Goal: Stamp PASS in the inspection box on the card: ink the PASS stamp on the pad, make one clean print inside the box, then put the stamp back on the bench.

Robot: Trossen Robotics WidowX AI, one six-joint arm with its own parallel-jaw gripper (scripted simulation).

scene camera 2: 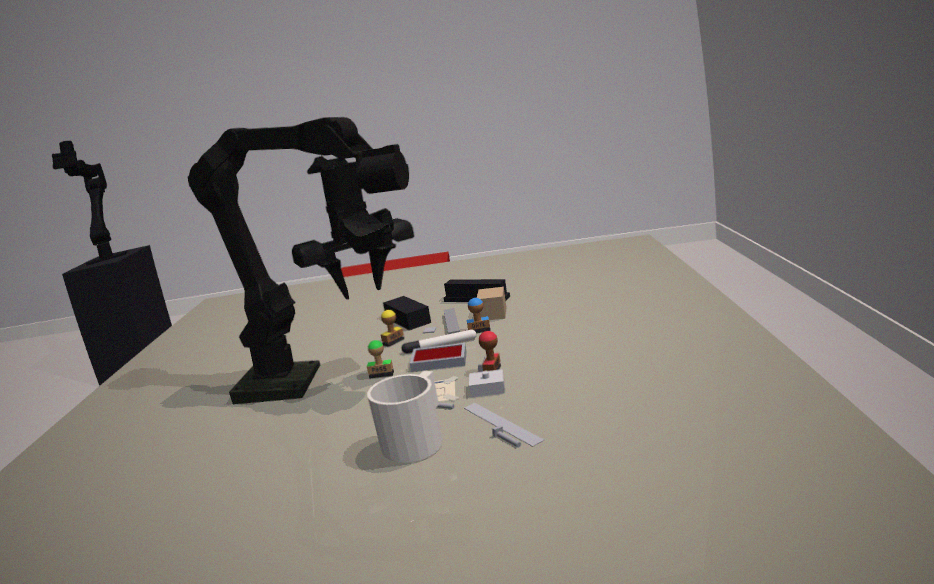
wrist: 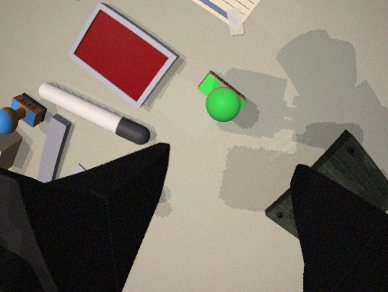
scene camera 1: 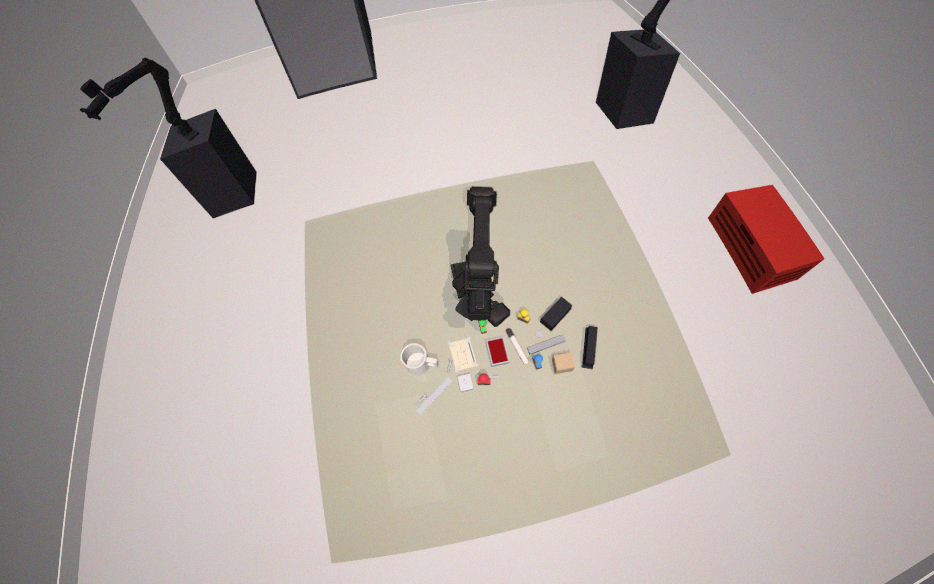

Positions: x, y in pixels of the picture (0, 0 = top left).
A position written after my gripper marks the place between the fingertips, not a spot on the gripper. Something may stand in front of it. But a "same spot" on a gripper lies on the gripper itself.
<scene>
My gripper shows in scene camera 2, in the wrist view [233, 165] and in scene camera 1. One and the same spot on my gripper: [scene camera 1: 458, 283] is [scene camera 2: 309, 245].
</scene>
